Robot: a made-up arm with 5 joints.
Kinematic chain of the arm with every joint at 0, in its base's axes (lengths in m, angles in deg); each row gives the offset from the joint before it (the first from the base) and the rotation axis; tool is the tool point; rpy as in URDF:
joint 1: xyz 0.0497 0 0.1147 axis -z
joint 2: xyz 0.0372 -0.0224 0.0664 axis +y
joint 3: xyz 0.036 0 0.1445 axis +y
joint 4: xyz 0.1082 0 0.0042 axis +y
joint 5: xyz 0.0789 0.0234 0 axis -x
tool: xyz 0 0 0 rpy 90 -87.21 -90
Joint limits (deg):
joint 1: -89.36..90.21
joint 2: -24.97..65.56
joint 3: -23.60..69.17
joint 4: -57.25..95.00
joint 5: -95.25..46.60
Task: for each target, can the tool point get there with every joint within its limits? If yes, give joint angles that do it. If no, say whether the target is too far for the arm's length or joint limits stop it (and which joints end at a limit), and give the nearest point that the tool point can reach.
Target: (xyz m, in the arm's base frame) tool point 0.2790 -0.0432 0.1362
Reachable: yes | joints 10.92 26.36 32.83 -0.22 -65.32
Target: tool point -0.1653 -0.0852 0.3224
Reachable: no: joint limits stop it (at a limit: joint 1, joint 2, joint 4) | nearest point 0.0502 -0.1343 0.3193 | short by 0.221 m
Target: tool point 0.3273 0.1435 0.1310
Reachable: yes | joints -27.15 48.77 -0.42 -17.68 -12.01
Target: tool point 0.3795 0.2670 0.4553
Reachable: no: too far | nearest point 0.2768 0.1838 0.3617 | short by 0.162 m
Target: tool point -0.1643 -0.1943 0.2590
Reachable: no: joint limits stop it (at a limit: joint 1) | nearest point 0.0500 -0.1951 0.2590 | short by 0.214 m
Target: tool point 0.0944 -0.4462 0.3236
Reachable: no: too far | nearest point 0.0828 -0.3308 0.2834 | short by 0.123 m
